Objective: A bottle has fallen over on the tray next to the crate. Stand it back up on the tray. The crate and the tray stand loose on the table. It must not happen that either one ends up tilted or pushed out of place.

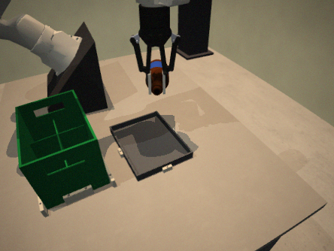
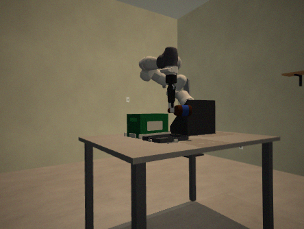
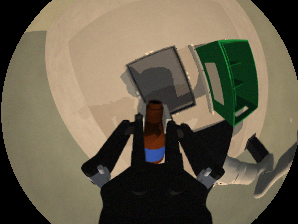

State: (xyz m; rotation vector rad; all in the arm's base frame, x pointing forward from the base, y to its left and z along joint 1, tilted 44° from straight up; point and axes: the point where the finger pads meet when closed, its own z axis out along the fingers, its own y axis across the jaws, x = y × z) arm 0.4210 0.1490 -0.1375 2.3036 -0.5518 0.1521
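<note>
Now: the bottle 5 cm behind my hand, 2 cm to the left of it and 2 cm below it. From my hand the other things lie so: green crate: 2 cm behind, 31 cm to the right, 13 cm below; then dark tray: 1 cm ahead, 5 cm to the right, 20 cm below.
</note>
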